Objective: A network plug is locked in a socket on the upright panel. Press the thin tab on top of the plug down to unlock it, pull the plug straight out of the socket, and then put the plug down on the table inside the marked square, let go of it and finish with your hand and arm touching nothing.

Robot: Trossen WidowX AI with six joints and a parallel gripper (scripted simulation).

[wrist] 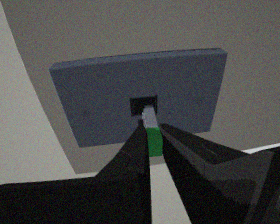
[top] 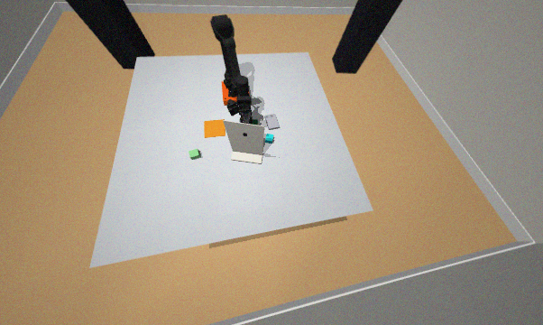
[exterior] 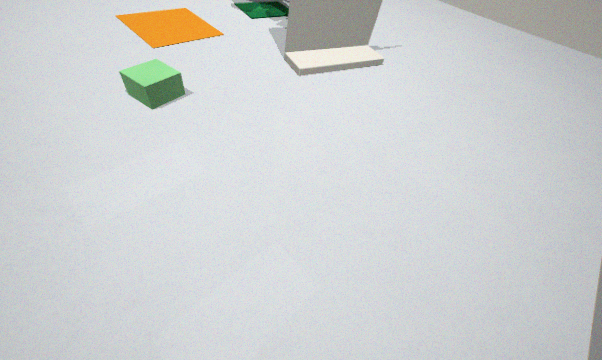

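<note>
Right now my gripper tip is 14 cm past the orange square, 21 cm to the left of it and 20 cm above it. The rest, counted from my gripper tip: dark green patch (17 cm behind, 20 cm below); then grey panel (4 cm ahead, 1 cm to the right, 8 cm below); then green plug (1 cm ahead).
</note>
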